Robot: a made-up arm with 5 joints.
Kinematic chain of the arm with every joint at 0, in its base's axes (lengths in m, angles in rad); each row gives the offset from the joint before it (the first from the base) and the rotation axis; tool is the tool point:
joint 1: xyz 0 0 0.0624 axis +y
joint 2: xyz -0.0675 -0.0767 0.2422 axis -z
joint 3: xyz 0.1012 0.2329 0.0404 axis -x
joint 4: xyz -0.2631 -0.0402 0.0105 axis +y
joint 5: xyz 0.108 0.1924 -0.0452 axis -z
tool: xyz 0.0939 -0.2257 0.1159
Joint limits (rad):
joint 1: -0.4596..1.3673
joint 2: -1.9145..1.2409
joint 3: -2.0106..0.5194
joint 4: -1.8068..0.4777
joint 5: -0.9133..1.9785
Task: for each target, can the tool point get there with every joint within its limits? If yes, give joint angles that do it. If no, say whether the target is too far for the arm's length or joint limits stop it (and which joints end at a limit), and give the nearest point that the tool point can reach.
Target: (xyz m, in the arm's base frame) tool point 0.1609 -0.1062 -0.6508
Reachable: no: joint limits stop it (at a limit: joint 1, joint 4, joint 5) | nearest point 0.2813 -0.0908 -0.2011 | short by 0.466 m
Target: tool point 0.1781 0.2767 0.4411
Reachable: yes | joints 1.0678 0.3061 0.2501 -0.1306 1.4646
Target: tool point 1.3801 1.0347 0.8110
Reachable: no: too far | nearest point 0.5244 0.3976 0.4080 | short by 1.140 m
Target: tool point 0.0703 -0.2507 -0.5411
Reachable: no: joint limits stop it (at a limit: joint 1, joint 2, joint 4, joint 5) | nearest point 0.2525 -0.1393 -0.1850 | short by 0.415 m
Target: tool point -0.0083 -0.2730 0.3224
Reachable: yes | joints 0.6879 -0.8741 -1.7905 -1.5161 -0.3714
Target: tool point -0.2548 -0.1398 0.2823
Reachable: yes | joints 0.0628 -0.9729 -1.5076 -0.6587 0.6310
